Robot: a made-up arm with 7 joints.
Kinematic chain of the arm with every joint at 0, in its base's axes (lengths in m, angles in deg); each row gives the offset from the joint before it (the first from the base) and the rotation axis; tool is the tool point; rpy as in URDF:
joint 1: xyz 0 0 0.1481 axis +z
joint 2: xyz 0 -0.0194 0.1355 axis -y
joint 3: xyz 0 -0.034 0.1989 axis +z
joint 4: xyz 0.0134 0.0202 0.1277 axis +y
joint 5: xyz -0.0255 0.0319 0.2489 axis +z
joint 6: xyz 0 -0.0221 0.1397 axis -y
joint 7: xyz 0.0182 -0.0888 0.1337 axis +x
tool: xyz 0 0 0 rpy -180 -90 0
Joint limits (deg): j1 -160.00..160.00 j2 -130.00..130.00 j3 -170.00..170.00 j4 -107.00..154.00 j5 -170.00..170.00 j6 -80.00..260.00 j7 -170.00..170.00
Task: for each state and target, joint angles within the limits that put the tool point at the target. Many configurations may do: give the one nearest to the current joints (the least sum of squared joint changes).
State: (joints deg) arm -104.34 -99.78 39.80 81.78 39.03 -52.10 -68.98
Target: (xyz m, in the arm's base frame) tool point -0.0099 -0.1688 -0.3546
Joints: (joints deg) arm -110.23 -118.22 11.28 63.17 30.73 -37.12 -68.98
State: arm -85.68 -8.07 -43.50 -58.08 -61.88 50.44 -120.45
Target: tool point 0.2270 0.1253 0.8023
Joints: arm -88.54 -36.53 -26.42 -66.98 -53.83 60.90 -120.45
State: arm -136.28 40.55 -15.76 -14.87 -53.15 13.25 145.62
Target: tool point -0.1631 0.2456 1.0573
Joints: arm -119.86 27.15 -29.17 40.38 -36.54 -15.52 145.62
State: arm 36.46 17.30 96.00 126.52 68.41 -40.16 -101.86
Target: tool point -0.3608 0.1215 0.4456
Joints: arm 37.01 -14.72 106.40 104.60 73.84 -53.77 -101.86
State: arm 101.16 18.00 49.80 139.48 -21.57 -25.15 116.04
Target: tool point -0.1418 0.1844 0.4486
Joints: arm 103.81 51.08 46.58 141.13 -21.50 -42.84 116.04
